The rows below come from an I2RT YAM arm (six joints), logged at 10 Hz.
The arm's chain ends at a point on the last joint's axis. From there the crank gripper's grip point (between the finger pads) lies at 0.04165 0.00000 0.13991 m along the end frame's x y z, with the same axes.
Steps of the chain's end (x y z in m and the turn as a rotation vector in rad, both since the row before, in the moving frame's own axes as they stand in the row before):
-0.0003 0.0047 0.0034 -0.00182 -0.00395 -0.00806
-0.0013 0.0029 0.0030 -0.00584 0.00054 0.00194
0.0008 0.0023 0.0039 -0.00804 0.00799 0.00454
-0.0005 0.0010 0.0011 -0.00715 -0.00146 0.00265
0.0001 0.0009 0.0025 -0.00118 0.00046 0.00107
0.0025 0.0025 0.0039 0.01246 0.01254 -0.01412
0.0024 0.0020 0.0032 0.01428 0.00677 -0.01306
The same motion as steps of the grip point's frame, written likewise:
-0.0009 0.0046 0.0036 -0.00182 -0.00395 -0.00806
-0.0012 0.0038 0.0030 -0.00584 0.00054 0.00194
0.0019 0.0036 0.0036 -0.00804 0.00799 0.00454
-0.0007 0.0021 0.0012 -0.00715 -0.00146 0.00265
0.0002 0.0011 0.0025 -0.00118 0.00046 0.00107
0.0042 0.0002 0.0034 0.01246 0.01254 -0.01412
0.0033 -0.0005 0.0029 0.01428 0.00677 -0.01306

